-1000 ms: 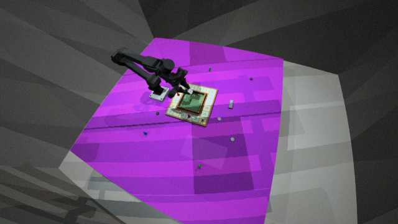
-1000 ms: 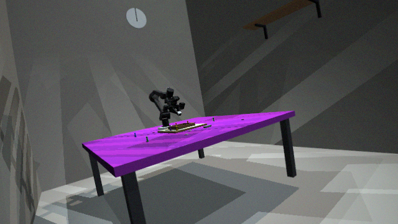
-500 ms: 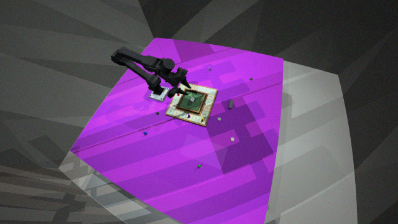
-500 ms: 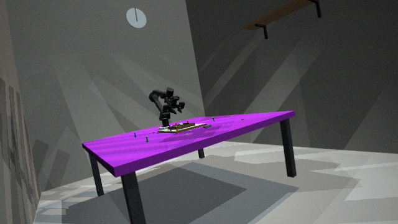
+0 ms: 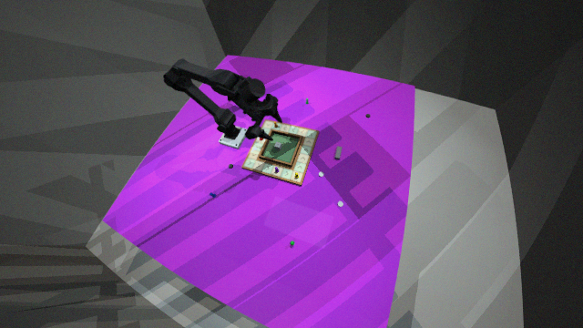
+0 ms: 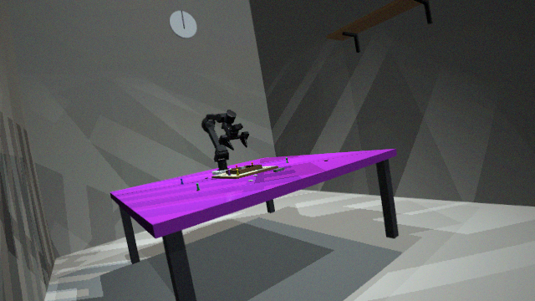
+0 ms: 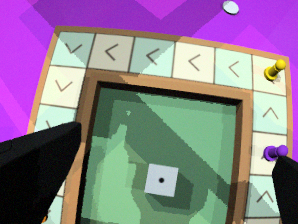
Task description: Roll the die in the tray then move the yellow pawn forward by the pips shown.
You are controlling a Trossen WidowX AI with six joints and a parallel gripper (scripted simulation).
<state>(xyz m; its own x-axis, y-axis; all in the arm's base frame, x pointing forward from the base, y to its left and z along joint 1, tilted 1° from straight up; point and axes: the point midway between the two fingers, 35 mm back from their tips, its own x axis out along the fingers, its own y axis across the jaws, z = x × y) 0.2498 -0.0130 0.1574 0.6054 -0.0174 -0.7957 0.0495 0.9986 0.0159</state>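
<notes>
The yellow pawn lies 110 mm ahead of my gripper tip, 110 mm to the right of it and 120 mm below it. Round my gripper tip: green tray (140 mm below); purple pawn (20 mm ahead, 110 mm to the right, 120 mm below); white die (20 mm behind, 120 mm below).
</notes>
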